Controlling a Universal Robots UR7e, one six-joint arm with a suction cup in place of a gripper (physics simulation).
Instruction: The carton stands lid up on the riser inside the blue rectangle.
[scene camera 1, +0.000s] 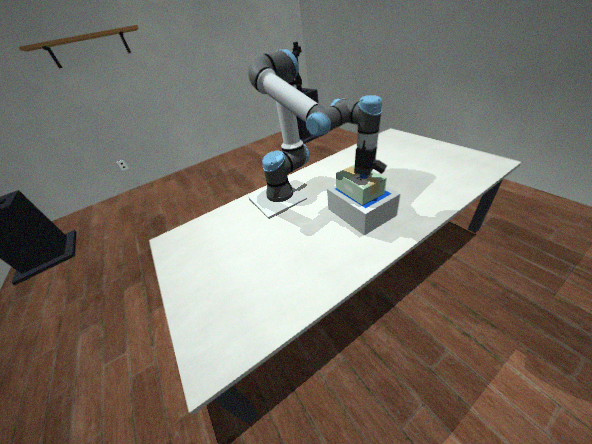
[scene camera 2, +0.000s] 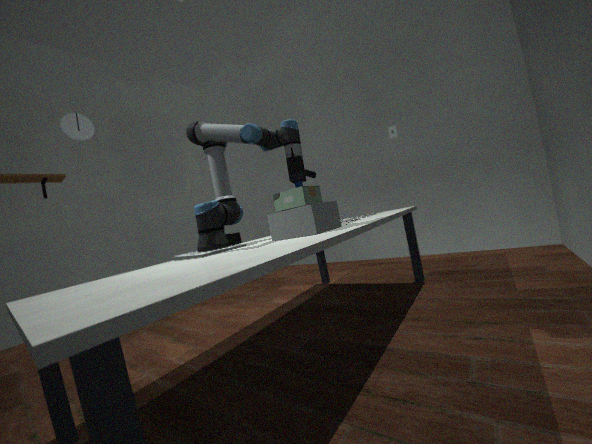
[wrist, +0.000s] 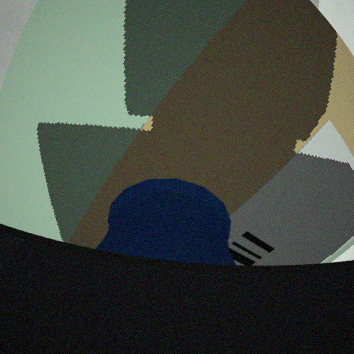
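Seen in the pictures: end effector, tool point: (scene camera 1: 363, 179) (wrist: 172, 202); arm's base, origin of the base link: (scene camera 1: 280, 193) (scene camera 2: 214, 248).
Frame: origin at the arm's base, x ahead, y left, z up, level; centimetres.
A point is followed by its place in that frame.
The pale green carton (scene camera 1: 358, 189) {x 46.7, y 10.9, z 17.3 cm} (scene camera 2: 293, 199) {x 43.6, y 11.3, z 14.3 cm} (wrist: 70, 70) {x 46.3, y 21.8, z 18.6 cm} with a tan tape strip stands lid up on the grey riser (scene camera 1: 365, 216) {x 53.4, y 7.8, z 8.8 cm} (scene camera 2: 303, 220) {x 48.4, y 8.0, z 4.8 cm}. My suction cup (scene camera 1: 363, 176) (scene camera 2: 299, 183) (wrist: 168, 218) presses on the carton's lid from straight above, near a white label with black bars. The arm stands vertical over the carton. Whether the carton's base rests fully on the riser is hard to tell.
The riser stands on the white table (scene camera 1: 250, 286) {x 41.5, y -42.4, z -1.5 cm} (scene camera 2: 206, 273) {x 56.1, y -46.0, z -1.6 cm}, towards its far right. The arm's base sits on a thin plate (scene camera 1: 277, 206) {x 8.6, y -7.5, z -0.2 cm} to the left of the riser. The table's front edge drops to a wooden floor.
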